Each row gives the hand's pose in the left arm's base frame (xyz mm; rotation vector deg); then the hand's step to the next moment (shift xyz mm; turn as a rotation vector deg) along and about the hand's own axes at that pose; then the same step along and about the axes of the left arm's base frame.
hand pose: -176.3 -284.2 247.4 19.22 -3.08 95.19
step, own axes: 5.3 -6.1 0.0 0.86 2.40 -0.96
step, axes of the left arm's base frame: 5.5 5.9 0.3 -2.60 0.76 -0.31
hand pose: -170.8 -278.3 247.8 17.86 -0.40 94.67
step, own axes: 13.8 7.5 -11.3 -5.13 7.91 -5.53
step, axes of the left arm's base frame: -10.6 14.8 -6.7 -8.46 -4.84 -4.96
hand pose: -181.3 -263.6 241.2 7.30 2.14 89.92
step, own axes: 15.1 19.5 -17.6 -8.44 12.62 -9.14
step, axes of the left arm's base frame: -21.2 16.0 -14.6 -13.53 -7.95 -8.24
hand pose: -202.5 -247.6 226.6 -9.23 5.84 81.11
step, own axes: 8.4 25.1 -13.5 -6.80 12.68 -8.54
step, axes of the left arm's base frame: -23.2 9.5 -16.0 -13.35 -6.24 -7.92
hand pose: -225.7 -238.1 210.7 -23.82 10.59 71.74
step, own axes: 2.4 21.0 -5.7 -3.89 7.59 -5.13
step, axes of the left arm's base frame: -18.6 5.1 -10.3 -7.93 -3.58 -4.82
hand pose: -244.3 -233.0 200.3 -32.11 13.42 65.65
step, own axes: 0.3 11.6 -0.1 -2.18 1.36 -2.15
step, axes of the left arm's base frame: -10.4 3.6 -3.7 -1.90 -2.47 -1.23
